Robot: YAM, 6 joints.
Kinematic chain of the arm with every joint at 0, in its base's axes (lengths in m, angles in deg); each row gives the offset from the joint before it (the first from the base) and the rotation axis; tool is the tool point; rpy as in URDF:
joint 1: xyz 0 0 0.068 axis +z
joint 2: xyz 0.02 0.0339 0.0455 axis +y
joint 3: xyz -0.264 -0.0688 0 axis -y
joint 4: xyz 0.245 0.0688 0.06 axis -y
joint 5: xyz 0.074 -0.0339 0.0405 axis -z
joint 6: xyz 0.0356 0 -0.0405 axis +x
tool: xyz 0 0 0 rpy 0 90 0
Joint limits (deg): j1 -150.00..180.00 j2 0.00..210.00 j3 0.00..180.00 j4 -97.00..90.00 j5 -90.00..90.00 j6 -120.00..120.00
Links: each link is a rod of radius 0.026 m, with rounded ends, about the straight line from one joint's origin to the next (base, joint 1, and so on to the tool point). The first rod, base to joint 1, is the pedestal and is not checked.
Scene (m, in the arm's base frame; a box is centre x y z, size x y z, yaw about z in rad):
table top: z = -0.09
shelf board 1: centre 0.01 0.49 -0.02 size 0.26 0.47 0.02 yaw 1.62
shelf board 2: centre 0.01 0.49 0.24 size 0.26 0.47 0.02 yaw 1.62
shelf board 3: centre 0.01 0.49 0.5 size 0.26 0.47 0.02 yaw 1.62
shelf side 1: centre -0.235 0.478 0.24 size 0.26 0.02 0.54 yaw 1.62
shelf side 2: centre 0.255 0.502 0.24 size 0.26 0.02 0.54 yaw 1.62
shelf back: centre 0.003 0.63 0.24 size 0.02 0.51 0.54 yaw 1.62
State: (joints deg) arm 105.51 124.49 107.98 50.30 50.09 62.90
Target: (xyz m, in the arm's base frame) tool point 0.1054 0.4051 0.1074
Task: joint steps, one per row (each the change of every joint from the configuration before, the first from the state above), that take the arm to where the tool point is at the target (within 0.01 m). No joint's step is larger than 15 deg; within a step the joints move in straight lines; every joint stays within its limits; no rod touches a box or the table.
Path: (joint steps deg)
1: 2.89 -11.41 -12.37 0.73 2.48 0.00
2: 2.88 -11.40 -12.37 0.73 2.48 0.00
3: 2.89 -11.41 -12.38 0.73 2.48 0.00
4: 2.89 -11.41 -12.37 0.73 2.48 0.00
5: 2.88 -11.40 -12.37 0.73 2.48 0.00
6: -12.02 8.08 -5.05 -3.05 0.53 0.00
7: -12.01 8.09 -5.06 -3.04 0.53 0.00
8: -12.02 8.09 -5.05 -3.05 0.53 0.00
9: -12.02 8.09 -5.06 -3.04 0.53 0.00
10: 2.55 8.06 11.45 0.67 -2.49 0.00
11: 2.54 8.06 11.45 0.67 -2.49 0.00
12: 2.55 8.06 11.45 0.68 -2.48 0.00

